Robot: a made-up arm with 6 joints. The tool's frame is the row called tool.
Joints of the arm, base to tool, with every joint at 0 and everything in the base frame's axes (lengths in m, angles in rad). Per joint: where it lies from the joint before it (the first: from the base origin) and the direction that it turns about. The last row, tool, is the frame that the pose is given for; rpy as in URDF.
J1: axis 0 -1 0 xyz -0.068 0.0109 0.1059
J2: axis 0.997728 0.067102 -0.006 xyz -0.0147 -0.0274 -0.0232
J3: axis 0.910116 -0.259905 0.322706 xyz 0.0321 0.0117 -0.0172
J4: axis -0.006 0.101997 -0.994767 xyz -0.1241 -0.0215 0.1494
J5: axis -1 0 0 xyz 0.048 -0.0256 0.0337
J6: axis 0 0 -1 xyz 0.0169 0.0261 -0.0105
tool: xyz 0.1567 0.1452 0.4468 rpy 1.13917 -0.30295 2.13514
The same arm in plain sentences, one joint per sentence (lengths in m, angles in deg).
The arm has six revolute joints in a row. What follows holds with every joint at zero, and every direction is one of the base frame's.
Joint 1 lies 0.068 m along -x and 0.0109 m along +y and 0.1059 m along +z from the base frame's origin and rotates about -y.
Joint 2 lies 0.0147 m along -x and 0.0274 m along -y and 0.0232 m along -z from joint 1 and rotates about the direction (0.997728, 0.067102, -0.006).
Joint 3 lies 0.0321 m along +x and 0.0117 m along +y and 0.0172 m along -z from joint 2 and rotates about the direction (0.910116, -0.259905, 0.322706).
Joint 4 lies 0.1241 m along -x and 0.0215 m along -y and 0.1494 m along +z from joint 3 and rotates about the direction (-0.006, 0.101997, -0.994767).
Joint 5 lies 0.048 m along +x and 0.0256 m along -y and 0.0337 m along +z from joint 4 and rotates about -x.
Joint 6 lies 0.0169 m along +x and 0.0261 m along +y and 0.0105 m along -z from joint 5 and rotates about -z.
The tool frame, which is the frame that the pose is given for, lies 0.1567 m along +x and 0.1452 m along +y and 0.4468 m along +z from joint 6; its axes are the base frame's turned by roll 65.27, pitch -17.36 and yaw 122.33 deg (as in URDF: about the fixed x, then y, then z).

